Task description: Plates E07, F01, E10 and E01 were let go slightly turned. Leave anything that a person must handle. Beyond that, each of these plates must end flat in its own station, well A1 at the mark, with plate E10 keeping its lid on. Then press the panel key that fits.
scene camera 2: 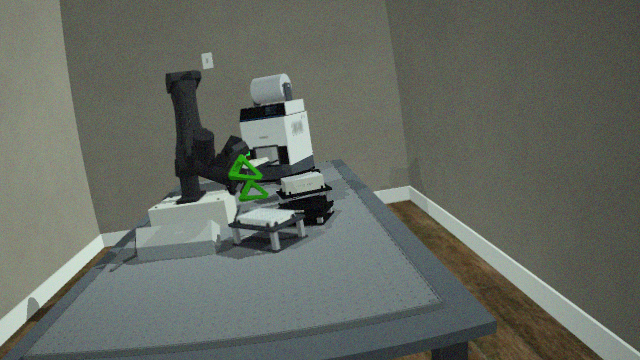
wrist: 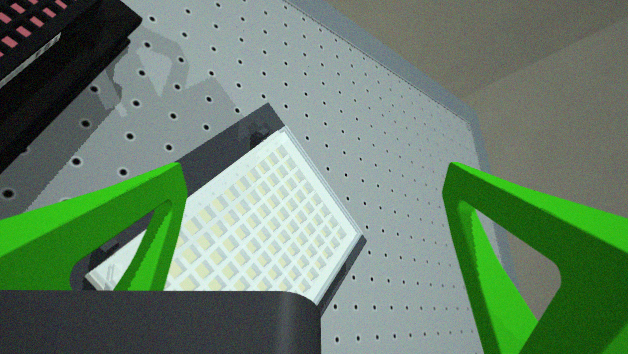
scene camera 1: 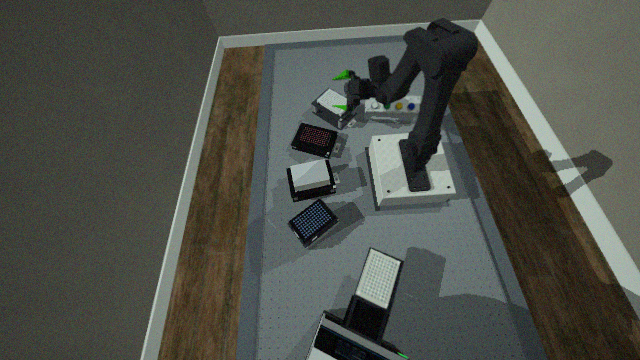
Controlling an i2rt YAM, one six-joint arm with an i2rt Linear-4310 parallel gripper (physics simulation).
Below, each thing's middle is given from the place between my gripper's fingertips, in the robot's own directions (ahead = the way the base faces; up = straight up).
My hand is 1 cm past the clear lid [wrist: 270, 222], 2 cm to the left of it and 7 cm above it. Round my hand: red-welled plate [wrist: 37, 37]: 8 cm ahead, 13 cm to the left, 10 cm below; blue-welled plate [scene camera 1: 310, 221]: 11 cm ahead, 48 cm to the left, 7 cm below.
